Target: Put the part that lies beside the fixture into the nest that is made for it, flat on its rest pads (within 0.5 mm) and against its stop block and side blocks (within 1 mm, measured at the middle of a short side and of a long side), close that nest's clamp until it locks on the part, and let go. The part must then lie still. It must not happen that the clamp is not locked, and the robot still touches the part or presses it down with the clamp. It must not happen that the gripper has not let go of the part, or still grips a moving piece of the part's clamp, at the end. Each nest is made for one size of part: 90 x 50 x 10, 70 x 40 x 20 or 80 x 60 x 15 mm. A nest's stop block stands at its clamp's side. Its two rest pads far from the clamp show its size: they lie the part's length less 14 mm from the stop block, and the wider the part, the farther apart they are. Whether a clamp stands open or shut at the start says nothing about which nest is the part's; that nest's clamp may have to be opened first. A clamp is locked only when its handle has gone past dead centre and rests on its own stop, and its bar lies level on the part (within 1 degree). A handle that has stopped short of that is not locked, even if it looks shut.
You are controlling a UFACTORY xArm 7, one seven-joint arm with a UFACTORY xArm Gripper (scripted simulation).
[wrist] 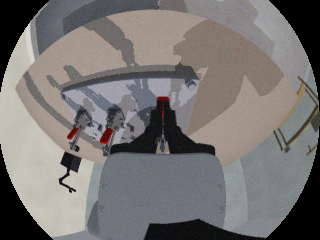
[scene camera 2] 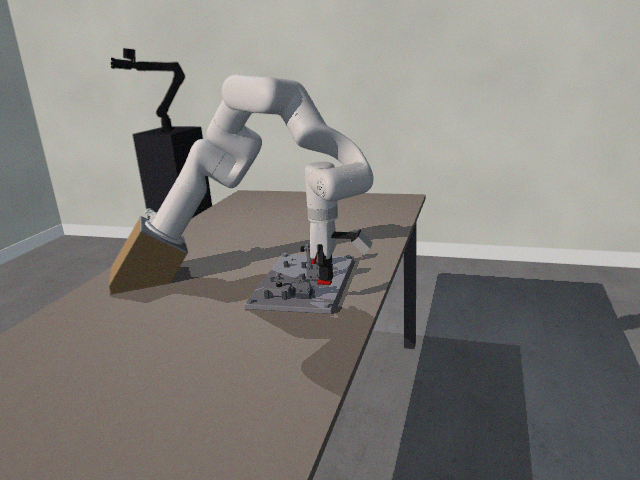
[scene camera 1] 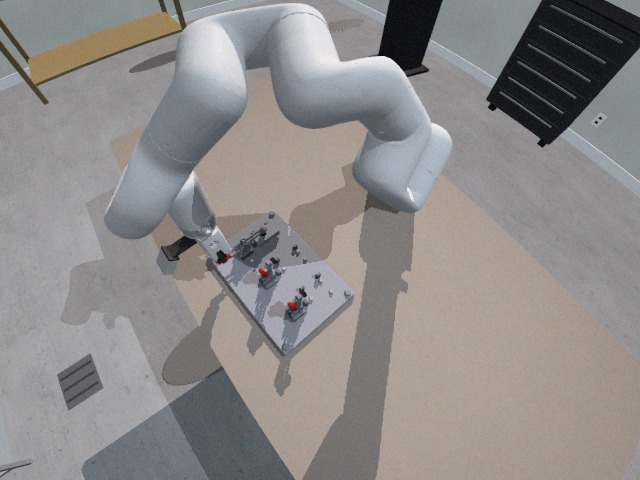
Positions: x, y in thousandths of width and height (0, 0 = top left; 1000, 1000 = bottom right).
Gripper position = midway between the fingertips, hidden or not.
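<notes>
You'd find my gripper (scene camera 2: 510, 582) in this scene, and that's my gripper (wrist: 511, 452) again, and my gripper (scene camera 1: 345, 539) as well. There's also a grey fixture plate (scene camera 1: 420, 641), and I can see the plate (wrist: 427, 398) from the wrist too.
</notes>
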